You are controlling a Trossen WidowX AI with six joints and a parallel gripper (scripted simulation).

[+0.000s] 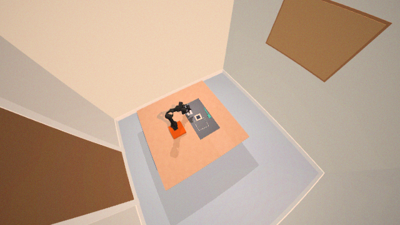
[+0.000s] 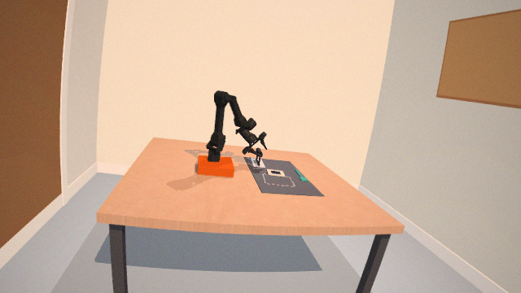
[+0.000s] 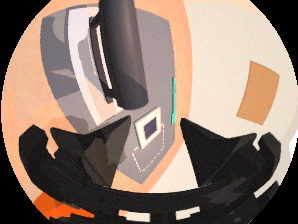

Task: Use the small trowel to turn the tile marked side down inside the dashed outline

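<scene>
The small trowel is 70 mm to the left of my gripper tip, 50 mm below it and 10 mm behind it. Round my gripper tip: white tile: 120 mm to the right, 90 mm below, 60 mm ahead; grey mat: 120 mm to the right, 110 mm below, 80 mm ahead; teal strip: 210 mm ahead, 150 mm to the right, 90 mm below.
</scene>
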